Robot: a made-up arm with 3 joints. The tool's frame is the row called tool.
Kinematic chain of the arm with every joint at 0, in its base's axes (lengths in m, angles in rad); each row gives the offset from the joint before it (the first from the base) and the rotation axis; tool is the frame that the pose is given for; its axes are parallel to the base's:
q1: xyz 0 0 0.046 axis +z
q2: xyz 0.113 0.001 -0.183 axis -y
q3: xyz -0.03 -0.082 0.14 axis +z
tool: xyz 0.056 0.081 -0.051
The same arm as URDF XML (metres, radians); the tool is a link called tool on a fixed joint. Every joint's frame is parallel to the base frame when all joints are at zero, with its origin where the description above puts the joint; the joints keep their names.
<robot name="arm">
<joint name="tool_joint" type="fixed"><parent link="link3"/><child link="tool"/><origin xyz="0.056 0.081 -0.051"/></joint>
<joint name="q3" type="continuous"><parent link="link2"/><child link="link3"/><origin xyz="-0.03 -0.082 0.14"/><axis xyz="0 0 1"/></joint>
<joint name="q2" type="continuous"><parent link="link1"/><child link="link2"/><origin xyz="0.113 0.001 -0.183"/><axis xyz="0 -1 0"/></joint>
<joint name="q1" type="continuous"><parent link="base_link"/><child link="link1"/><origin xyz="0 0 0.046"/><axis xyz="0 0 1"/></joint>
<link name="base_link"/>
<link name="link1"/>
<link name="link2"/>
<link name="link3"/>
<link name="tool"/>
</robot>

